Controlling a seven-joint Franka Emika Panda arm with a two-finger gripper.
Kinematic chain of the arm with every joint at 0, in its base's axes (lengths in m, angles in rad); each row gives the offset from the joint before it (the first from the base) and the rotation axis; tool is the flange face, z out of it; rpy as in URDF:
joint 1: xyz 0 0 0.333 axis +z
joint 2: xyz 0 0 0 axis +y
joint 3: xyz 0 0 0.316 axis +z
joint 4: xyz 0.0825 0 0 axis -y
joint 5: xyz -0.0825 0 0.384 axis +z
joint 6: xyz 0 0 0 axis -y
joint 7: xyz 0.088 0 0 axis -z
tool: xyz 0 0 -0.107 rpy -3.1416 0 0
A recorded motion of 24 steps. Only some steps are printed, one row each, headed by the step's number.
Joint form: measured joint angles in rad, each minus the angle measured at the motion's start. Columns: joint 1, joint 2, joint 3, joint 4, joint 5, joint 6, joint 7.
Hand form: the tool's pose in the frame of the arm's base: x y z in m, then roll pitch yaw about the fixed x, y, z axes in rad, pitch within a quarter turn. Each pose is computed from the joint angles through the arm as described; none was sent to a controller.
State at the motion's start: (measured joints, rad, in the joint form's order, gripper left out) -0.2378 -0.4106 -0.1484 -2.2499 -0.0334 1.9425 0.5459
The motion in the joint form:
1: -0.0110 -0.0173 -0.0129 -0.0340 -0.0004 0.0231 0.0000
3: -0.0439 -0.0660 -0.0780 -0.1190 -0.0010 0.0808 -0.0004
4: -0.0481 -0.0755 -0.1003 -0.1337 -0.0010 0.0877 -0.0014
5: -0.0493 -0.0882 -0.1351 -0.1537 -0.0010 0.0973 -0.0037
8: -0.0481 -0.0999 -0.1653 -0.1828 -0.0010 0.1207 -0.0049
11: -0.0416 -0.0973 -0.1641 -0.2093 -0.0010 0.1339 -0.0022
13: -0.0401 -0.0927 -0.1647 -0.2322 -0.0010 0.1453 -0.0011
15: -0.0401 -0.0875 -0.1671 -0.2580 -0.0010 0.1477 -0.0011
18: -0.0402 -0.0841 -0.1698 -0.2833 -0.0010 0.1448 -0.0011
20: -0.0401 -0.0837 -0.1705 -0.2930 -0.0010 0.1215 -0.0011
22: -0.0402 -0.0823 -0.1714 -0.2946 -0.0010 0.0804 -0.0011
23: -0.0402 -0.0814 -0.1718 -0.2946 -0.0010 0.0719 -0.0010
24: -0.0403 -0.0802 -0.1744 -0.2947 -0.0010 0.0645 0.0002
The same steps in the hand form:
1: 0.3963 -0.1820 0.5265 -3.0575 -0.0719 -0.9368
3: 0.3641 -0.2140 0.5085 -3.0179 -0.0668 -1.0263
4: 0.3558 -0.2225 0.5047 -3.0079 -0.0601 -1.0488
5: 0.3445 -0.2337 0.4991 -2.9925 -0.0491 -1.0777
8: 0.3351 -0.2413 0.4900 -2.9766 -0.0420 -1.1009
11: 0.3356 -0.2357 0.4777 -2.9854 -0.0289 -1.0933
13: 0.3347 -0.2327 0.4660 -2.9942 -0.0155 -1.0911
15: 0.3318 -0.2297 0.4519 -3.0089 0.0088 -1.0896
18: 0.3279 -0.2264 0.4384 -3.0247 0.0361 -1.0884
20: 0.3244 -0.2234 0.4317 -3.0415 0.0647 -1.0855
22: 0.3204 -0.2208 0.4269 -3.0641 0.1024 -1.0832
23: 0.3197 -0.2204 0.4258 -3.0690 0.1104 -1.0831
24: 0.3185 -0.2208 0.4246 -3.0729 0.1186 -1.0863

